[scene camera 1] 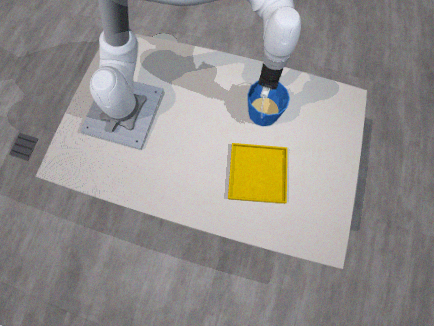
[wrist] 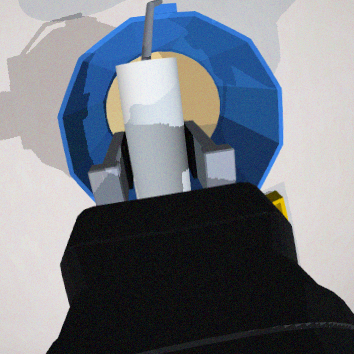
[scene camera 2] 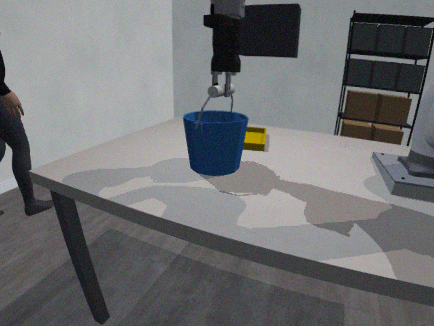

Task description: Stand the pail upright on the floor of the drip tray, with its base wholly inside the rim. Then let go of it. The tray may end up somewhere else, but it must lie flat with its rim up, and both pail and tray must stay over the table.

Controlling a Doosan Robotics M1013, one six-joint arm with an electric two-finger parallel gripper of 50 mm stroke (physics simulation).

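Seen in the pictures: gripper, fingertip midpoint: (scene camera 1: 267,87) (wrist: 155,143) (scene camera 2: 221,96); arm's base, origin of the base link: (scene camera 1: 123,108) (scene camera 2: 432,171).
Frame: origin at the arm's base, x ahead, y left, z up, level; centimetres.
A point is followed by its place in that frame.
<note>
The blue pail (scene camera 1: 256,111) {x 61.2, y 13.3, z 11.1 cm} (scene camera 2: 215,146) {x 60.3, y 29.1, z 5.4 cm} (wrist: 252,112) {x 72.2, y 21.4, z 7.1 cm} stands upright on the table, behind the tray as seen from scene camera 2's far side, with tan contents or a tan bottom inside. Its wire handle is raised, with a white cylindrical grip. My gripper (scene camera 2: 222,91) {x 62.3, y 22.4, z 17.5 cm} (wrist: 155,143) {x 62.3, y 22.4, z 17.5 cm} is shut on that white grip, one finger on each side, above the pail's mouth. The yellow drip tray (scene camera 1: 258,173) {x 70.7, y -8.3, z -3.1 cm} (scene camera 2: 255,139) {x 62.2, y -10.8, z -3.1 cm} (wrist: 278,199) {x 78.8, y 6.9, z -0.9 cm} lies flat with its rim up, apart from the pail. Part of it is hidden by the pail in scene camera 2's view, and a corner shows in the wrist view.
The arm's grey base plate (scene camera 1: 142,134) {x 14.4, y -9.1, z -0.9 cm} (scene camera 2: 415,188) {x 8.8, y 15.9, z -0.6 cm} is fixed on the pale table (scene camera 1: 185,200) {x 44.2, y -30.6, z -3.5 cm} (scene camera 2: 125,197) {x 73.3, y 49.4, z -3.5 cm}, on the left in scene camera 1's view. A shelf rack (scene camera 2: 348,45) stands beyond the table. Part of a person (scene camera 2: 17,130) shows at the left in scene camera 2's view.
</note>
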